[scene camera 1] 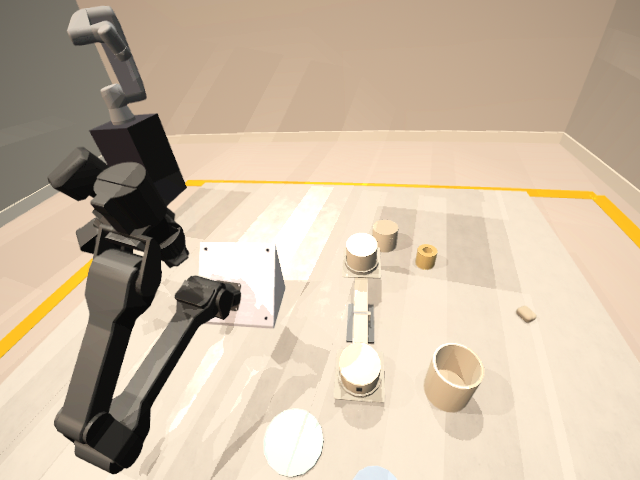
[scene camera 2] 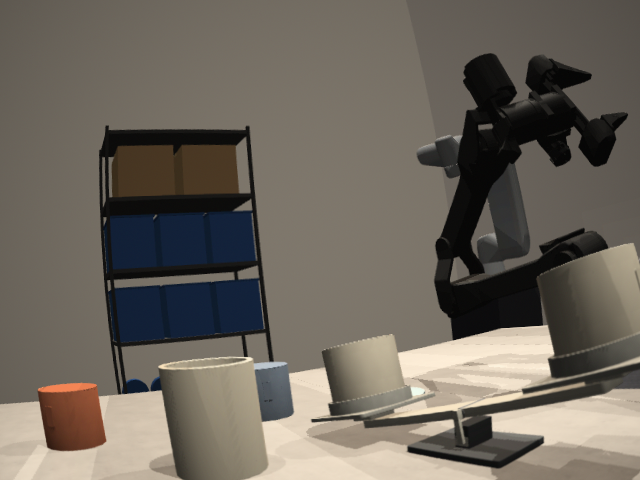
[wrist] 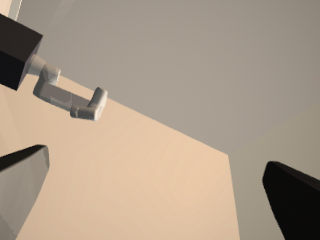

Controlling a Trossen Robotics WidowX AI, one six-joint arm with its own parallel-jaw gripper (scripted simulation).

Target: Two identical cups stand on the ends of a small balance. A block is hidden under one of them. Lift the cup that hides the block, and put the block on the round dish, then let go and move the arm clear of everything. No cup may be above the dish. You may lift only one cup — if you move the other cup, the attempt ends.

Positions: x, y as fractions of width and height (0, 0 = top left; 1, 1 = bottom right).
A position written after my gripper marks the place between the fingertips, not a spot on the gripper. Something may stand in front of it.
Observation:
My gripper (scene camera 2: 0.95, 0.20) is open, holding nothing. I also see an orange cylinder (scene camera 2: 0.11, 0.86) and a balance (scene camera 1: 0.56, 0.68).
My gripper also shows in scene camera 1 (scene camera 1: 0.15, 0.37) and in the wrist view (wrist: 0.50, 0.69). Scene camera 1 does not show the orange cylinder: it is out of frame. The wrist view does not show the orange cylinder: it is out of frame.

